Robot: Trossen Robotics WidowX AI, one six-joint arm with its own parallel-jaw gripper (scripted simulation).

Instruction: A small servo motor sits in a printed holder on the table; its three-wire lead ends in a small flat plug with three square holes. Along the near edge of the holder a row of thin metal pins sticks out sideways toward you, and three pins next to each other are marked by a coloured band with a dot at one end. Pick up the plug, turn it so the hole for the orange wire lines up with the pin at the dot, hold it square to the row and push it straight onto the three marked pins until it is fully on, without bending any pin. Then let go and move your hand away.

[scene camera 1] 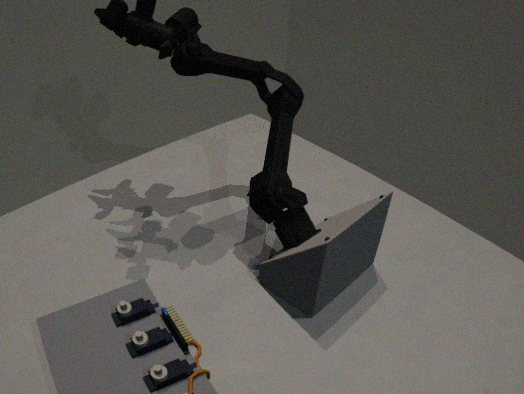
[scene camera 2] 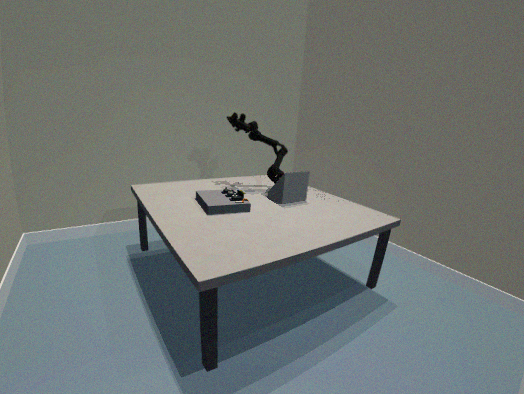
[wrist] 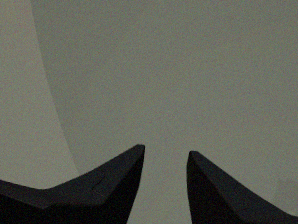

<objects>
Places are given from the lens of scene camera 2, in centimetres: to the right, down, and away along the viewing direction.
grey holder point(scene camera 2: 213, 202): -26, 3, 144
</objects>
